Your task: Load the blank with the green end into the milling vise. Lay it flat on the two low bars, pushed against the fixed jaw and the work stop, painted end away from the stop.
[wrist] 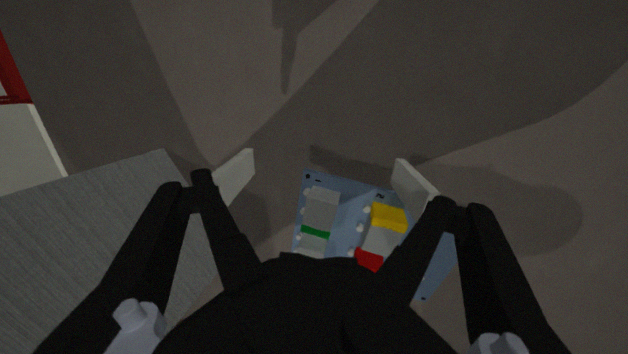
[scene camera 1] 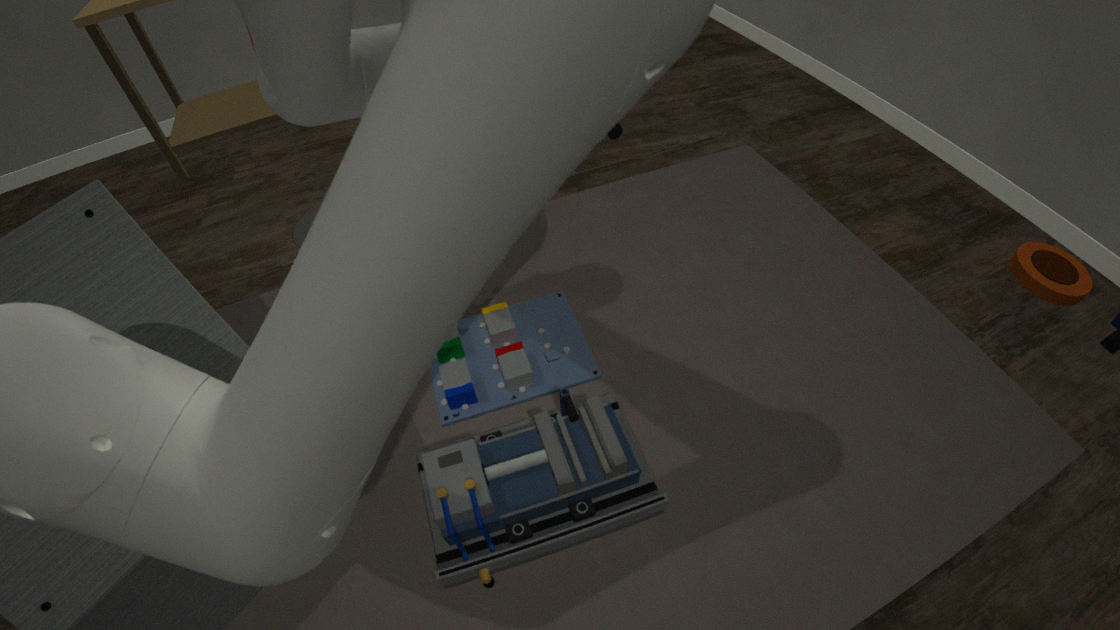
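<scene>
The blank with the green end [scene camera 1: 451,350] [wrist: 321,210] lies on the blue plate [scene camera 1: 577,344] [wrist: 342,227]. In the wrist view its green end faces the blue-ended blank [scene camera 1: 456,374] [wrist: 311,245]; in the scene view the arm hides its grey body. Yellow-ended [scene camera 1: 501,322] [wrist: 384,237] and red-ended [scene camera 1: 515,368] [wrist: 369,259] blanks lie beside them. My gripper [wrist: 322,166] is open and empty, above the plate, with the green-ended blank between its fingers' lines of view, nearer the left one; the arm hides it in the scene view. The milling vise [scene camera 1: 516,492] has upright jaws at its right part.
The robot arm [scene camera 1: 438,195] crosses above the plate's left side. A black post [scene camera 1: 567,405] stands at the vise's plate-side edge. Blue hoses [scene camera 1: 479,517] are at its left end. A grey table [scene camera 1: 133,274] [wrist: 100,215] is at the left. An orange ring [scene camera 1: 1020,271] is far right.
</scene>
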